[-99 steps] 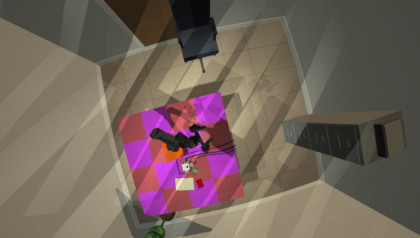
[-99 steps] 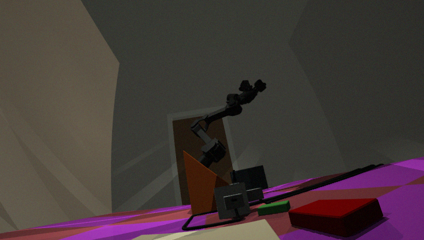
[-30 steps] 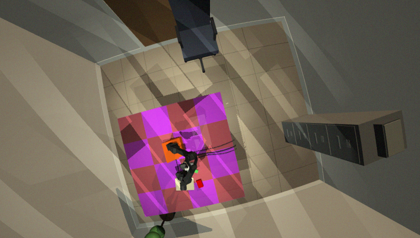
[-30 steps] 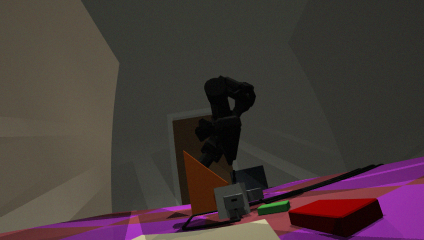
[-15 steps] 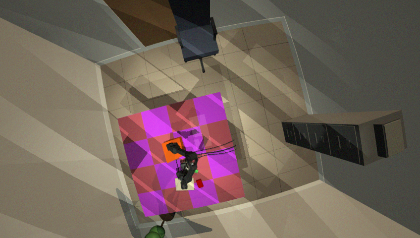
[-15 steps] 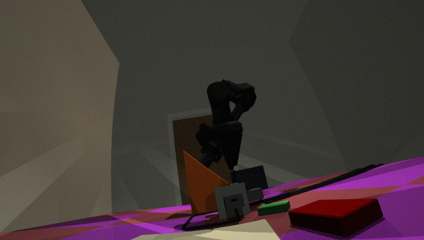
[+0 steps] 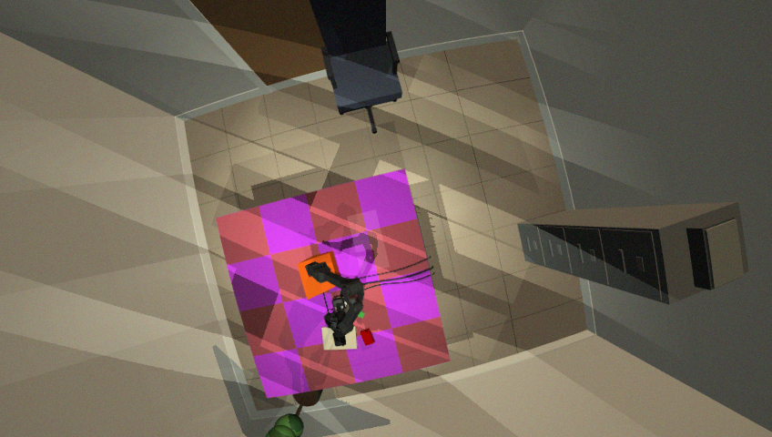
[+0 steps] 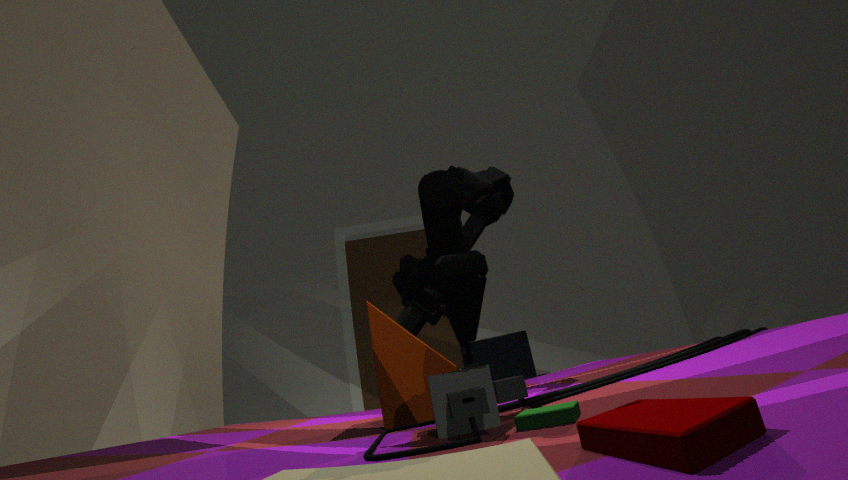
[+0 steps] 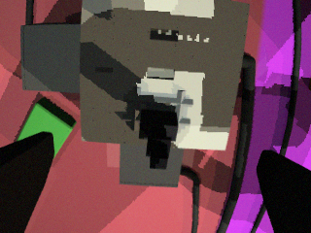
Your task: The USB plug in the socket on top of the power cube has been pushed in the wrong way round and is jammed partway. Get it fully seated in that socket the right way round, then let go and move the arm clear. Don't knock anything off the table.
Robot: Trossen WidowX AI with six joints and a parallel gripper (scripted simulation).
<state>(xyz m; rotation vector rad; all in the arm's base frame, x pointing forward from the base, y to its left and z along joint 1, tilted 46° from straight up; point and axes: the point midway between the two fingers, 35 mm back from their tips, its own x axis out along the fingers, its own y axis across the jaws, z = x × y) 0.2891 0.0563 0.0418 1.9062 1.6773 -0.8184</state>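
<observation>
The dark USB plug lies 2 cm below my gripper tip. The rest, counted from my gripper tip: pale sheet (22 cm ahead, 14 cm to the right, 10 cm below); then green block (10 cm ahead, 4 cm to the left, 10 cm below); then USB socket (1 cm to the right, 4 cm below).
</observation>
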